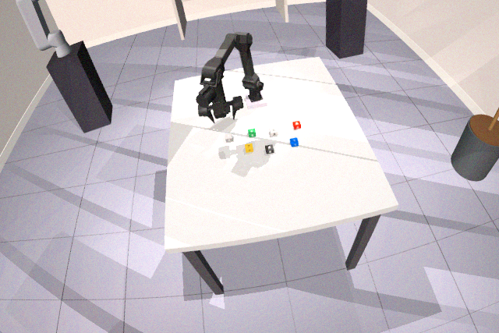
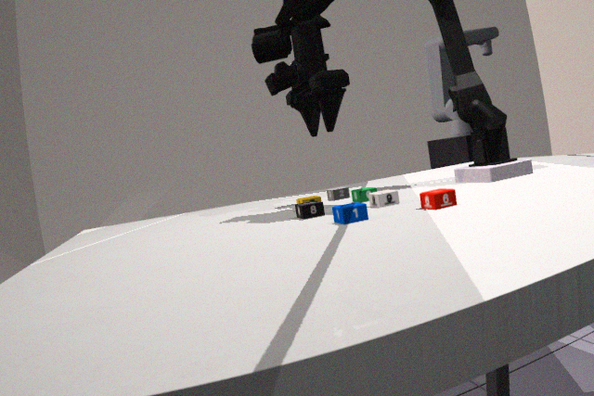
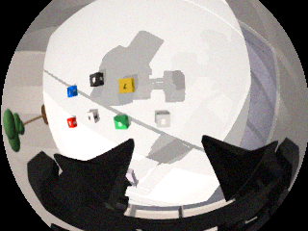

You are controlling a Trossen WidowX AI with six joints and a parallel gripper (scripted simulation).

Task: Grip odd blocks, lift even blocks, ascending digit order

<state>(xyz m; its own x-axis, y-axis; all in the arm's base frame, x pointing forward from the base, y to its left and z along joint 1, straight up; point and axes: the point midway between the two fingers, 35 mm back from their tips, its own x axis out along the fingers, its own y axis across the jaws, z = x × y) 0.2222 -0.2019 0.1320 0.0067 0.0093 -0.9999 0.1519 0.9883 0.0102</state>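
Right now the green block is 11 cm to the left of my gripper tip and 11 cm below it. Also, from my gripper tip: black block (15 cm to the left, 13 cm ahead, 11 cm below); grey block (11 cm below, 1 cm to the left, 1 cm behind); yellow block (11 cm below, 8 cm ahead, 7 cm to the left).
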